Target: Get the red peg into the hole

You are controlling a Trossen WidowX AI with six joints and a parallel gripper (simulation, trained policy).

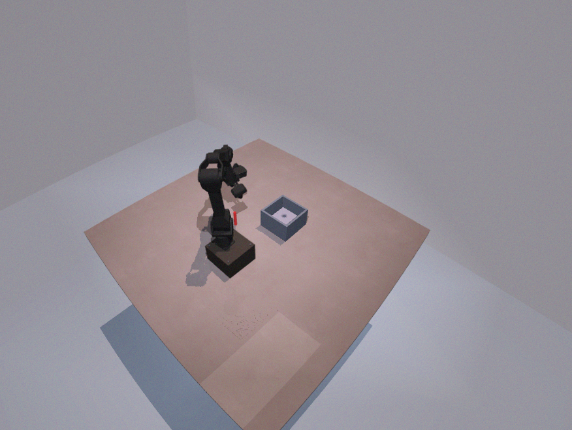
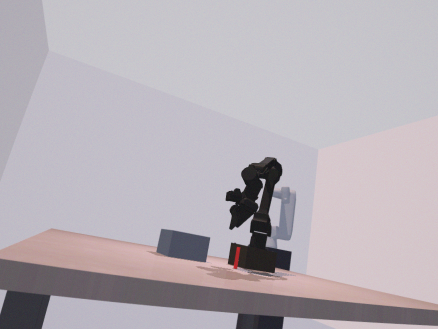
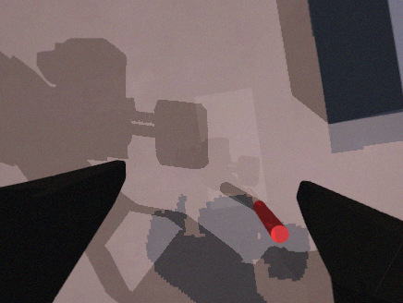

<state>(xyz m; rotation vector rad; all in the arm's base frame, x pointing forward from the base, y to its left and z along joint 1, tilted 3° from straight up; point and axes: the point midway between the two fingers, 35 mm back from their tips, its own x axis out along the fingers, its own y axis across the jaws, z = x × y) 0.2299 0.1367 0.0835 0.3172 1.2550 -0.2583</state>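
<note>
My gripper tip is now 6 cm past the red peg, 4 cm to the left of it and 10 cm above it. The rest, counted from my gripper tip: blue-grey box (8 cm ahead, 22 cm to the right, 12 cm below); plate (8 cm ahead, 22 cm to the right, 10 cm below).
</note>
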